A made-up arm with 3 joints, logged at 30 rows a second.
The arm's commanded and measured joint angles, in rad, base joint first. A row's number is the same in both.
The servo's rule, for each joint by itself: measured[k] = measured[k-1] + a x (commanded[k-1-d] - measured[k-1]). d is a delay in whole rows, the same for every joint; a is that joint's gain. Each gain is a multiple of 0.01, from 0.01 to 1. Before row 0 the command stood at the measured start. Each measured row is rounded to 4 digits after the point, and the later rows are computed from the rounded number. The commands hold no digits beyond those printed.
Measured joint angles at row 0:
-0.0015, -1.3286, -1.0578
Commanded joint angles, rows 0 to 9:
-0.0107, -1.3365, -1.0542
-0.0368, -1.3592, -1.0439
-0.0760, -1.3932, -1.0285
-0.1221, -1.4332, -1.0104
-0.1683, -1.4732, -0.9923
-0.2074, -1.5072, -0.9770
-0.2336, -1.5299, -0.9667
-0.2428, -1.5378, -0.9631
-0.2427, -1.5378, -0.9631
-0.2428, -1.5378, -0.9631
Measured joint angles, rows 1 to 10:
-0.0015, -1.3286, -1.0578
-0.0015, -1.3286, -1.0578
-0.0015, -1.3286, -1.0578
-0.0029, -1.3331, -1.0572
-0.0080, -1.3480, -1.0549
-0.0182, -1.3738, -1.0504
-0.0338, -1.4077, -1.0436
-0.0540, -1.4450, -1.0349
-0.0770, -1.4805, -1.0251
-0.1005, -1.5087, -1.0152
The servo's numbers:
d 3
a 0.15 0.57 0.17

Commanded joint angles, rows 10 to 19:
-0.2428, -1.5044, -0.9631
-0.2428, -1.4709, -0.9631
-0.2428, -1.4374, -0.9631
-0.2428, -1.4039, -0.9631
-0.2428, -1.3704, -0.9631
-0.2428, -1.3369, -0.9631
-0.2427, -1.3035, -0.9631
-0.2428, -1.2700, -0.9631
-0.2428, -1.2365, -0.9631
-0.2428, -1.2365, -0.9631
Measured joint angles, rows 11 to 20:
-0.1218, -1.5253, -1.0063
-0.1399, -1.5324, -0.9990
-0.1553, -1.5355, -0.9929
-0.1684, -1.5178, -0.9878
-0.1796, -1.4911, -0.9836
-0.1891, -1.4605, -0.9801
-0.1972, -1.4282, -0.9772
-0.2040, -1.3953, -0.9748
-0.2098, -1.3620, -0.9728
-0.2147, -1.3287, -0.9712

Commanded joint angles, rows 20 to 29:
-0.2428, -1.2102, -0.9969
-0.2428, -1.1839, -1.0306
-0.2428, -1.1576, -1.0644
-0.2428, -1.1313, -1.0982
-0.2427, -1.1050, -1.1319
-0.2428, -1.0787, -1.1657
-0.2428, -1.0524, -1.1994
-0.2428, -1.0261, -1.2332
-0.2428, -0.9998, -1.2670
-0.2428, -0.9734, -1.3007
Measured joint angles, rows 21 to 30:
-0.2189, -1.2952, -0.9698
-0.2225, -1.2617, -0.9687
-0.2255, -1.2473, -0.9677
-0.2281, -1.2262, -0.9727
-0.2303, -1.2021, -0.9825
-0.2322, -1.1767, -0.9964
-0.2338, -1.1508, -1.0137
-0.2351, -1.1247, -1.0338
-0.2363, -1.0985, -1.0562
-0.2373, -1.0722, -1.0805

